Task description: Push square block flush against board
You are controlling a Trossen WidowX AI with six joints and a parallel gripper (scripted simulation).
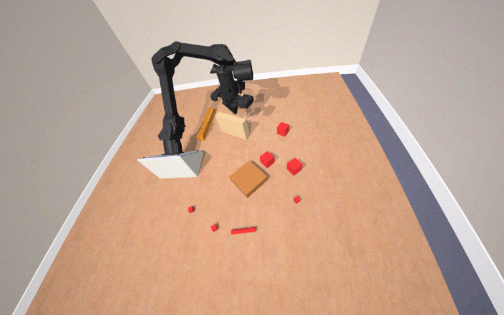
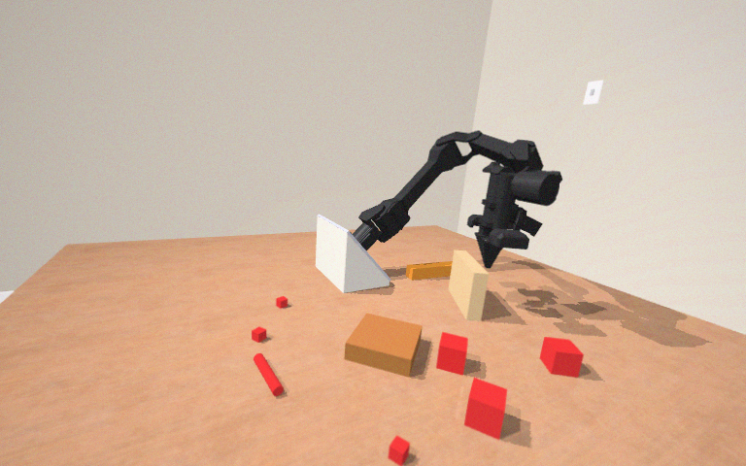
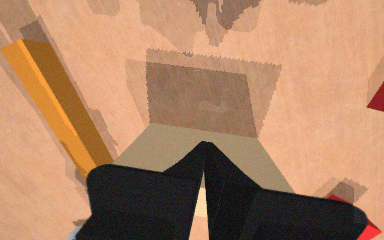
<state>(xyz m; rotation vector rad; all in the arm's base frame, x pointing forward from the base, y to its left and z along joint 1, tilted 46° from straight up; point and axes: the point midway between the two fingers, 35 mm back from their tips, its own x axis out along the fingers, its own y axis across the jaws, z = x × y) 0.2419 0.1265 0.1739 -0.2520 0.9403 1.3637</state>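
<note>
Now: the pale board 2 cm behind my gripper tip, 4 cm to the right of it and 4 cm below it. From my gripper tip the other things lie so: red rod 8 cm ahead, 47 cm to the right, 8 cm below; then orange bar 18 cm behind, 3 cm to the left, 7 cm below; then brown square block 8 cm ahead, 29 cm to the right, 7 cm below.
</note>
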